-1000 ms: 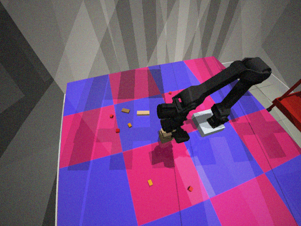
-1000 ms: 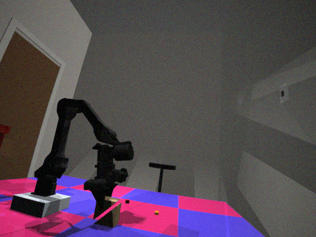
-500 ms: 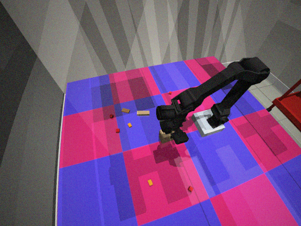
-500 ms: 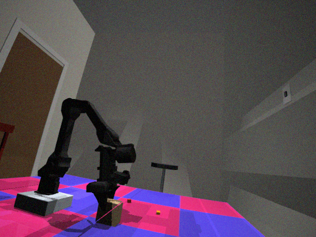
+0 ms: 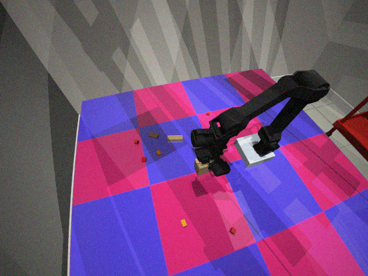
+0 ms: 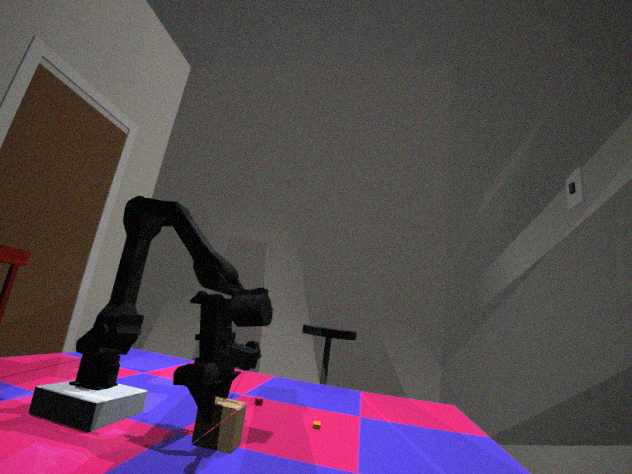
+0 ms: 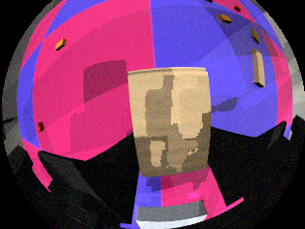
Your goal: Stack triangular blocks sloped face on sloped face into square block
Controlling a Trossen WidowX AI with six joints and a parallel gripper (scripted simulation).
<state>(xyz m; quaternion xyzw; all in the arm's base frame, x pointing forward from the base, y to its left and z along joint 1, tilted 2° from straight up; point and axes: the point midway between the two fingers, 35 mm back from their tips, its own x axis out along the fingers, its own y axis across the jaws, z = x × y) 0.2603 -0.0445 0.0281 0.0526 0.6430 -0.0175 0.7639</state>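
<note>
Now: the tan triangular block 10 mm behind my gripper tip and 10 mm above it. The rest, counted from my gripper tip: brown flat piece: 160 mm ahead, 270 mm to the right, 40 mm below; long tan piece: 60 mm ahead, 200 mm to the right, 30 mm below.
</note>
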